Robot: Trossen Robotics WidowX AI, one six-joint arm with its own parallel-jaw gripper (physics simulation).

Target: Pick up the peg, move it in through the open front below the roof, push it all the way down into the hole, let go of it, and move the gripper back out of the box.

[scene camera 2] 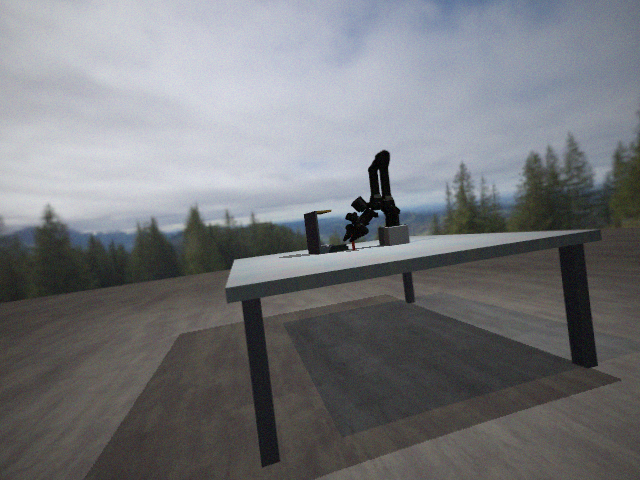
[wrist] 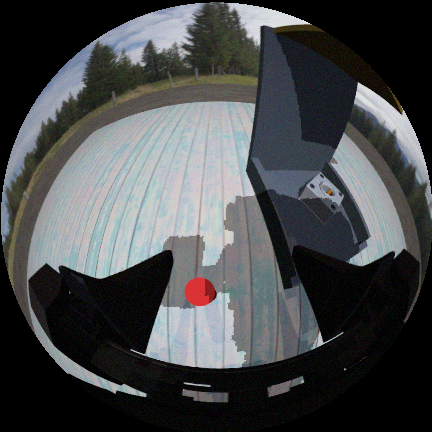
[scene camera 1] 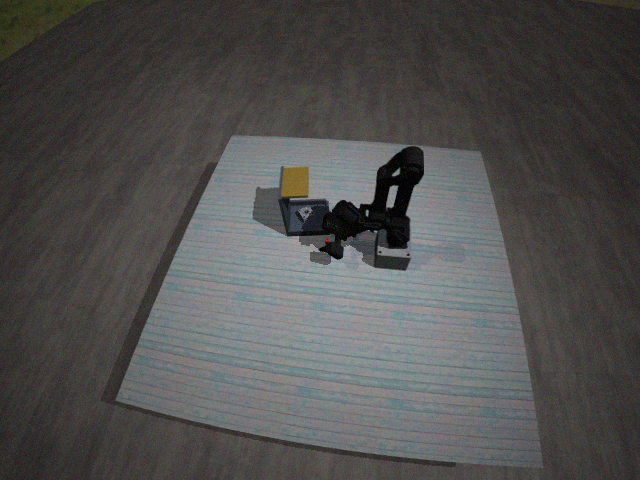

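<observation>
The red peg stands upright on the table beside the box. My gripper is open and empty, low over the peg. In the wrist view the peg's round top shows between the two black fingers, nearer the left one. The dark grey box has a tall back wall and a yellow roof. A light block with the hole sits on the box floor, turned at an angle. The hole's inside shows orange.
The low side wall of the box lies close to the right finger in the wrist view. The arm's base stands on the table, to the right of the box in both scene views. Shadows fall around the peg.
</observation>
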